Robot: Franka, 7 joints.
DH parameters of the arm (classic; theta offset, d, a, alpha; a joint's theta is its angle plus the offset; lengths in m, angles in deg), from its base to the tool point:
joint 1: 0 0.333 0 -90
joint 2: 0 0 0 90
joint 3: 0 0.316 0.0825 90
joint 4: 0 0 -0.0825 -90
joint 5: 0 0.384 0 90
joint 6: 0 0 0.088 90
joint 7: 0 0.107 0 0
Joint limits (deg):
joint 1: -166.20..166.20
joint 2: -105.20..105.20
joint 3: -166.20..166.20
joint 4: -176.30..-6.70
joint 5: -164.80..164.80
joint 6: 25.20..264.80
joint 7: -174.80..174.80
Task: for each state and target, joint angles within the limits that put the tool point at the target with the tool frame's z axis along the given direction. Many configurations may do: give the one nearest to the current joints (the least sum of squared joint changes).
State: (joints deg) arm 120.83 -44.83 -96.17 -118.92 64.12 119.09 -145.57
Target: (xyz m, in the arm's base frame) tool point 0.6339 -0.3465 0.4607 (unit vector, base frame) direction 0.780 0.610 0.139
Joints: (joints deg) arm 100.05 -49.76 -111.19 -85.68 65.65 130.29 -145.57
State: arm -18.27 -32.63 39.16 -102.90 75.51 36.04 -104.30
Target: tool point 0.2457 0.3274 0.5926 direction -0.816 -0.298 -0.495
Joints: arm -14.52 -10.75 52.12 -99.92 33.08 36.53 -104.30
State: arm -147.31 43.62 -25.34 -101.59 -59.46 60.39 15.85
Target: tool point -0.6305 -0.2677 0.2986 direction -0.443 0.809 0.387
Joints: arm -130.39 45.44 -21.47 -88.88 -92.32 81.06 15.85
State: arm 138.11 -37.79 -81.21 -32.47 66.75 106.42 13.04
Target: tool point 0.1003 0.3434 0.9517 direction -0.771 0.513 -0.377
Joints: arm 129.99 -26.36 -39.72 -72.11 37.19 94.39 13.04
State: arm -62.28 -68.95 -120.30 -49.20 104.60 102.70 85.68
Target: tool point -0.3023 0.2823 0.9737 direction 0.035 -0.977 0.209
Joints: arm -58.92 -37.89 -127.07 -6.80 93.83 68.28 85.68
